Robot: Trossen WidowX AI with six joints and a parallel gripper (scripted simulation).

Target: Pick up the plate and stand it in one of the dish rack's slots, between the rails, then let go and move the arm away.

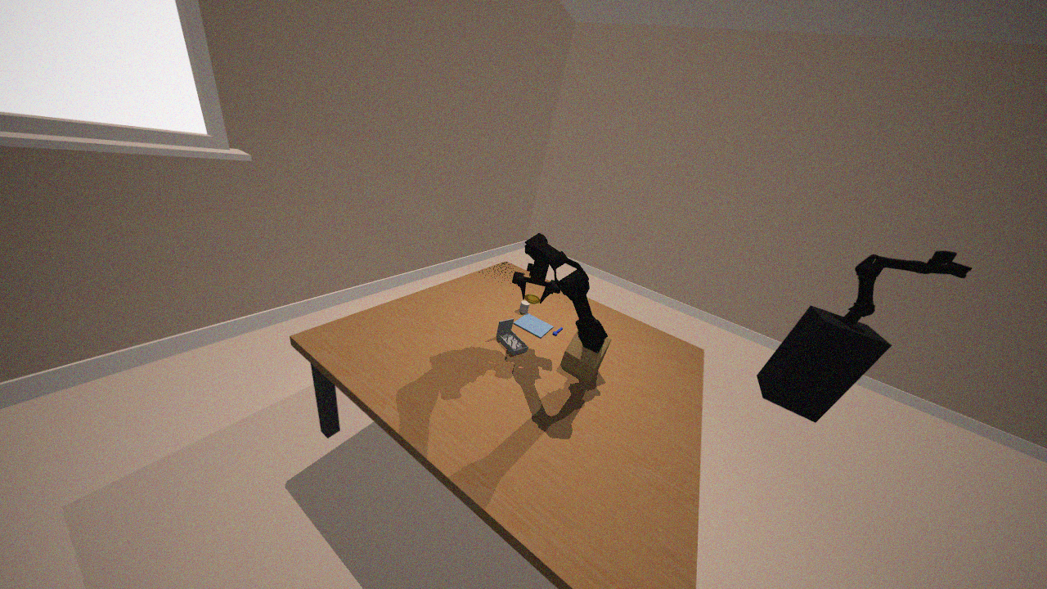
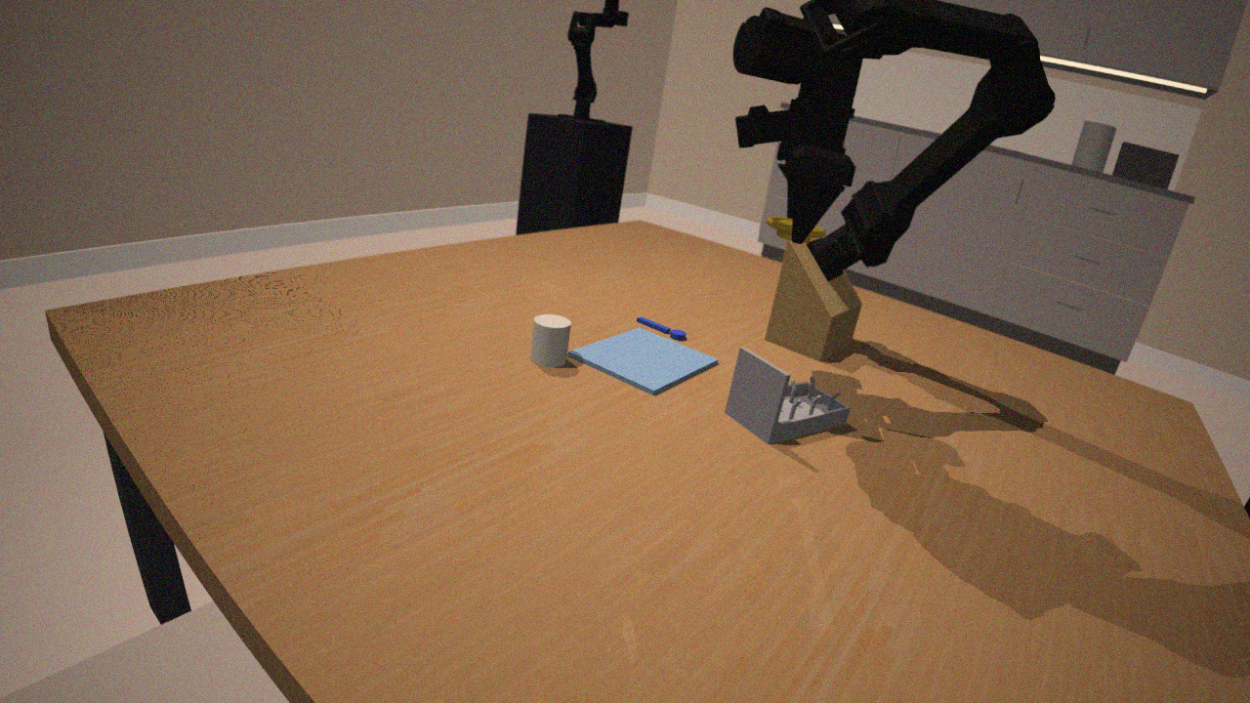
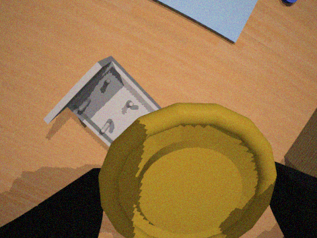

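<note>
Now: gripper tip 17 cm above the grey dish rack, 5 cm to the right of it and 2 cm short of it. Round my gripper tip: blue utensil (19 cm to the right, 19 cm below, 9 cm behind); yellow plate (1 cm above); blue mat (20 cm below, 15 cm to the right, 2 cm ahead).
</note>
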